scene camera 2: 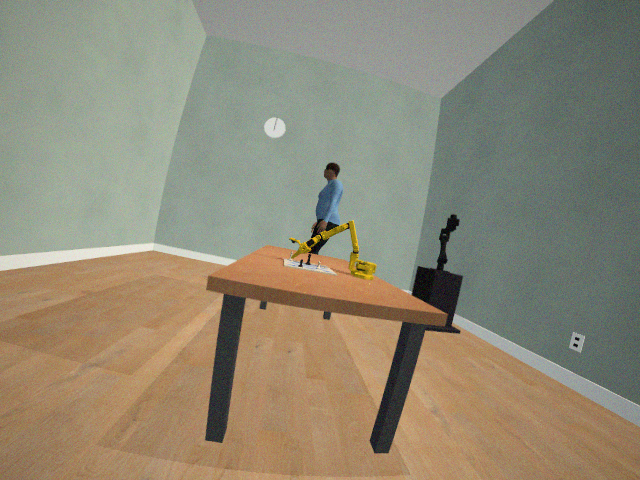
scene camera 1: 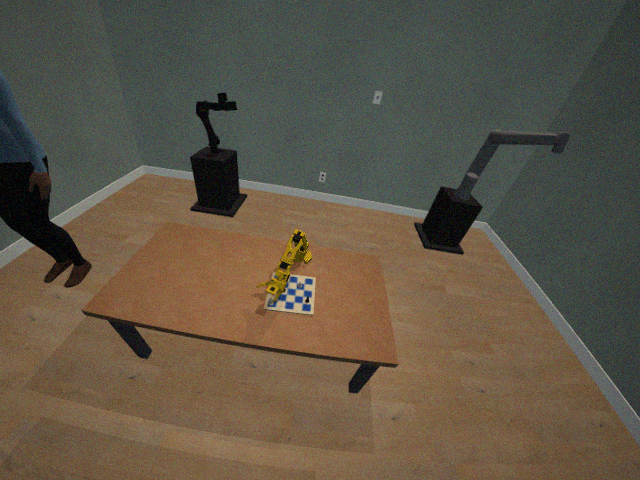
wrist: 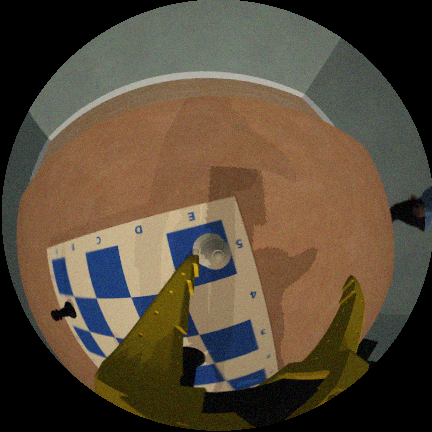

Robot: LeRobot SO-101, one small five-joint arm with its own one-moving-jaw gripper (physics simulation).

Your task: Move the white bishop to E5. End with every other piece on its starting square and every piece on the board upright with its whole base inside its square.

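Pixels of known places: hand, its tool point: (scene camera 2: pixel 292 257) (scene camera 1: pixel 273 301) (wrist: pixel 198 262); arm's base, origin of its link: (scene camera 2: pixel 357 276) (scene camera 1: pixel 301 259).
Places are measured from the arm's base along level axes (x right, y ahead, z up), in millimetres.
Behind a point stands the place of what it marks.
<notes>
The white bishop (scene camera 1: pixel 271 302) @(x 92, y 316, z 22 mm) (scene camera 2: pixel 291 254) @(x 90, y 311, z 34 mm) (wrist: pixel 212 251) stands on the blue E5 corner square of the chessboard (scene camera 1: pixel 297 311) @(x -26, y 330, z 6 mm) (scene camera 2: pixel 328 271) @(x -51, y 146, z 6 mm) (wrist: pixel 162 226) @(x 68, y 331, z 6 mm). It looks upright from above in the wrist view, with its base over the blue, towards the square's 5-label side. My gripper (scene camera 1: pixel 266 293) @(x 87, y 305, z 19 mm) (scene camera 2: pixel 292 248) @(x 87, y 305, z 19 mm) (wrist: pixel 274 267) is open, with a wide gap between the jaws. The fixed jaw's tip is drawn at the bishop's lower left edge; whether it touches is unclear. The moving jaw is swung out past the board's edge, over the table. Nothing is between the jaws.
A small black piece (scene camera 1: pixel 307 299) @(x -62, y 267, z 18 mm) (scene camera 2: pixel 300 263) @(x -66, y 270, z 20 mm) (wrist: pixel 63 311) stands near the A side. A taller black piece (scene camera 2: pixel 309 259) @(x 53, y 225, z 31 mm) (wrist: pixel 192 361) @(x 62, y 231, z 16 mm) is partly hidden behind the fixed jaw in the wrist view. Another light piece (scene camera 1: pixel 300 284) @(x -19, y 188, z 20 mm) (scene camera 2: pixel 318 265) @(x -19, y 189, z 20 mm) stands nearer the arm's base.
</notes>
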